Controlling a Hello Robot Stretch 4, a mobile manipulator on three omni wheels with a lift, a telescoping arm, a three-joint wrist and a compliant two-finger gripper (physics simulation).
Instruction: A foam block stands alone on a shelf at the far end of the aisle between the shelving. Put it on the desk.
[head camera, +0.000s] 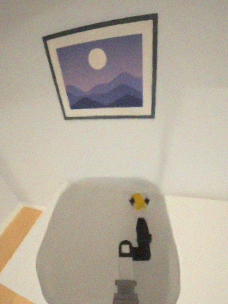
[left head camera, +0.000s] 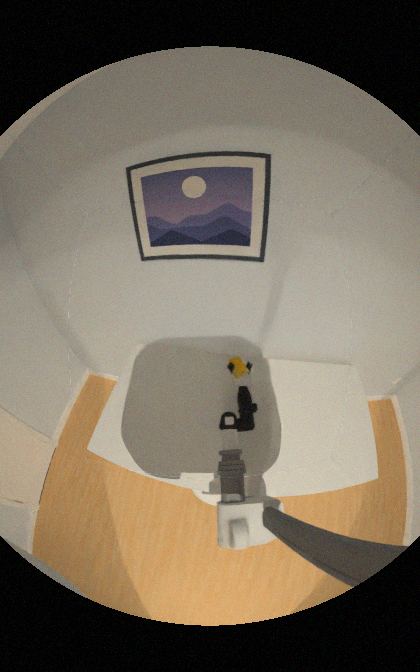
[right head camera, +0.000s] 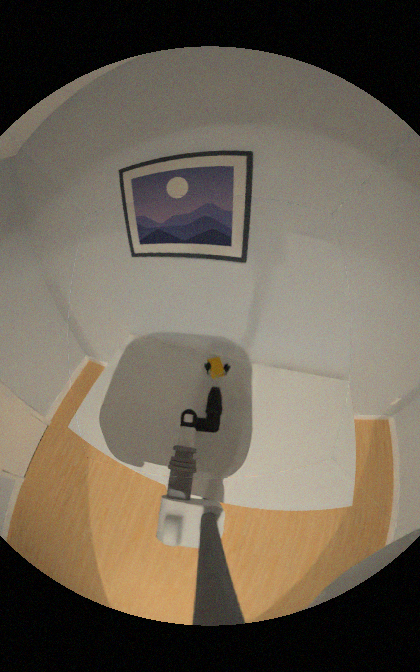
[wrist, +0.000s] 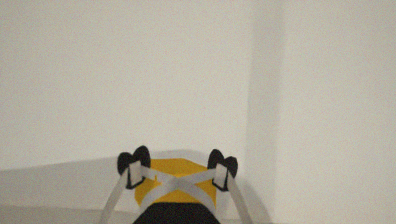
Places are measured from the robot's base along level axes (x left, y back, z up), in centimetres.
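Where they show: gripper, between the fingertips: (head camera: 139, 197) (wrist: 178, 160).
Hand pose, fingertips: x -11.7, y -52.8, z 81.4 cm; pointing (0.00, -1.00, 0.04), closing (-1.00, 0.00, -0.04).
Observation:
After its pixels a point has its place.
The yellow foam block (head camera: 139, 201) @(z 81.1, x -11.7, y -50.2 cm) (left head camera: 238, 366) (right head camera: 216, 367) (wrist: 176, 194) @(z 79.4, x -11.6, y -47.3 cm) sits between the two black fingertips of my gripper (head camera: 139, 201) @(z 81.4, x -11.7, y -52.8 cm) (left head camera: 240, 367) (right head camera: 217, 368) (wrist: 178, 160) @(z 81.4, x -11.7, y -52.8 cm), which is shut on it. In the head views the block and gripper are over the far part of the white desk (head camera: 200, 240) @(z 68.6, x -44.8, y -30.8 cm) (left head camera: 320, 425) (right head camera: 300, 435), near its back edge at the wall. In the wrist view the block's lower part is hidden behind the crossed finger strips and the black gripper body. The height of the block above the desk top is hard to tell.
A framed mountain picture (head camera: 105, 112) @(z 129.5, x 5.2, y -73.7 cm) (left head camera: 200, 252) (right head camera: 190, 251) hangs on the wall behind the desk. A large shadow covers the desk's left and middle part. Wooden floor (left head camera: 175, 575) (right head camera: 135, 575) shows in front of the desk and at both sides.

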